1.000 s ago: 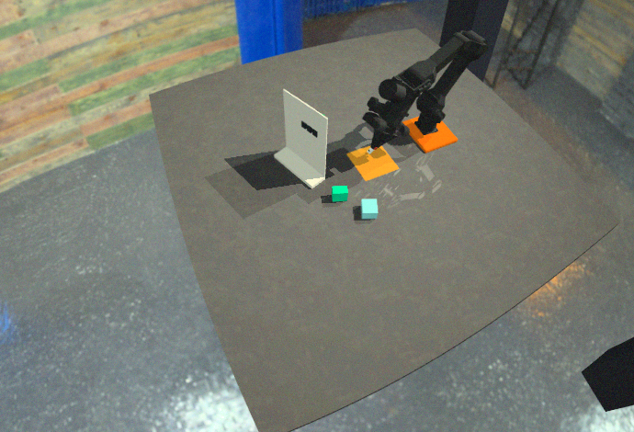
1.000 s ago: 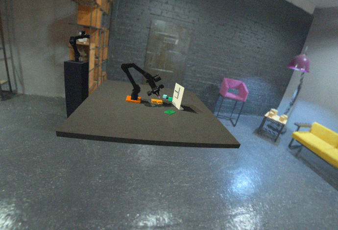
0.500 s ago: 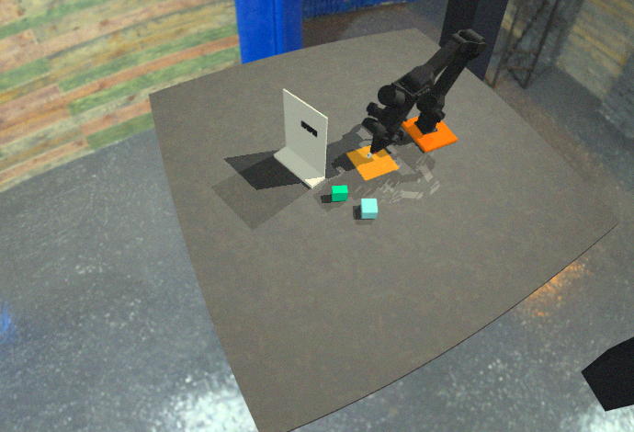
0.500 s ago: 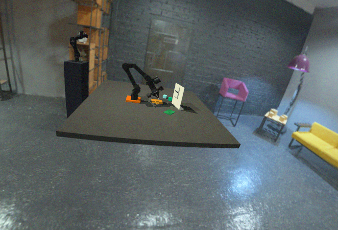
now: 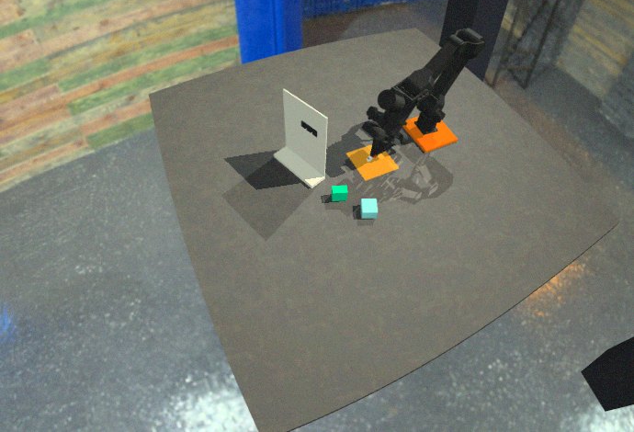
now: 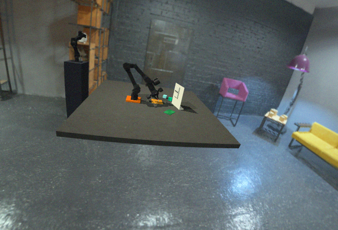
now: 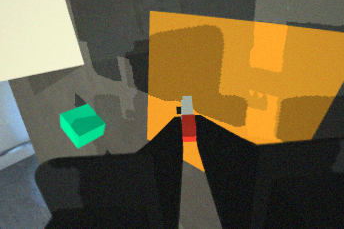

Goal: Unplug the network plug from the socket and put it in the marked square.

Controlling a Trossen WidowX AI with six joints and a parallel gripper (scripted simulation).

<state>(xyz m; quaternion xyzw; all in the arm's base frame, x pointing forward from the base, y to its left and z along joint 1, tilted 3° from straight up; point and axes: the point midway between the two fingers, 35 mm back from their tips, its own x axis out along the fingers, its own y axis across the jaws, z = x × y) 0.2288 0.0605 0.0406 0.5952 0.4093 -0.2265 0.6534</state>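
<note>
Now: gripper tip 20 mm above the orange marked square and 10 mm past it. The rest, counted from my gripper tip: green cube 150 mm ahead, 90 mm to the left, 10 mm below; then light cyan cube 160 mm to the left, 90 mm ahead, 10 mm below; then network plug right at my gripper tip.
</note>
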